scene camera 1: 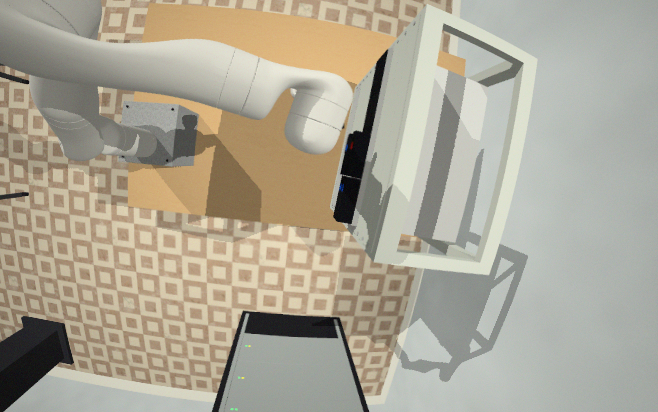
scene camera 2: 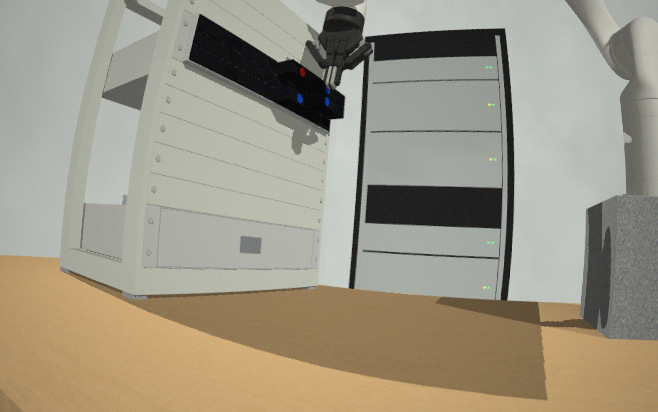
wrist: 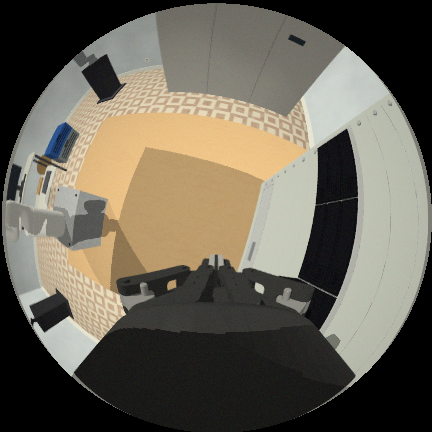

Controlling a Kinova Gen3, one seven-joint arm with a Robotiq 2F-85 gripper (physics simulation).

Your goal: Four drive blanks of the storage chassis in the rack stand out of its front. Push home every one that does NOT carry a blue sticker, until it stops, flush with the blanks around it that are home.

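Frame: origin at the arm's base, x ahead, y down, z left, level; metres.
Where they show: gripper, fingertip midpoint: (scene camera 2: 330,87) (wrist: 215,262); arm's base at its link origin: (scene camera 1: 144,143) (scene camera 2: 652,206) (wrist: 59,223).
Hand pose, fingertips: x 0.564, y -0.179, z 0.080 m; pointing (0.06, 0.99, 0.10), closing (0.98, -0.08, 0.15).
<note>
Each offset is from my fingertips to the top centre of the thing. "spot": to the spot under its first point. Level surfaces: height alone.
The storage chassis @(spot: dx +0.158, dy -0.031, dz +0.214 m) (scene camera 2: 184,36) sits high in the rack (scene camera 1: 417,100) (scene camera 2: 140,175), with a row of black blanks @(dx +0.197, dy -0.045, dz +0.147 m) (scene camera 2: 230,52) (wrist: 337,170). Four blanks stand out at its right end in scene camera 2. The upper left one carries a red sticker @(dx +0.085, dy -0.070, dz -0.045 m) (scene camera 2: 302,72) (scene camera 1: 351,145); the one below it has a blue sticker @(dx +0.085, dy -0.013, dz -0.047 m) (scene camera 2: 300,98). The right pair, upper and lower, carries blue stickers (scene camera 2: 327,90) (scene camera 2: 327,101). My gripper (scene camera 2: 331,85) (wrist: 215,262) is shut and empty, its fingertips in front of the upper right blank in that view; contact cannot be told. The arm hides it in scene camera 1.
The rack stands on the wooden table @(dy +0.372 m) (scene camera 1: 175,192) (scene camera 2: 225,370). A grey block (scene camera 1: 150,117) (scene camera 2: 632,265) (wrist: 80,215) is on the table on the side away from the rack. A second, dark-framed rack (scene camera 1: 292,370) (scene camera 2: 506,165) stands beyond the table. A grey cabinet (wrist: 235,50) shows in the wrist view.
</note>
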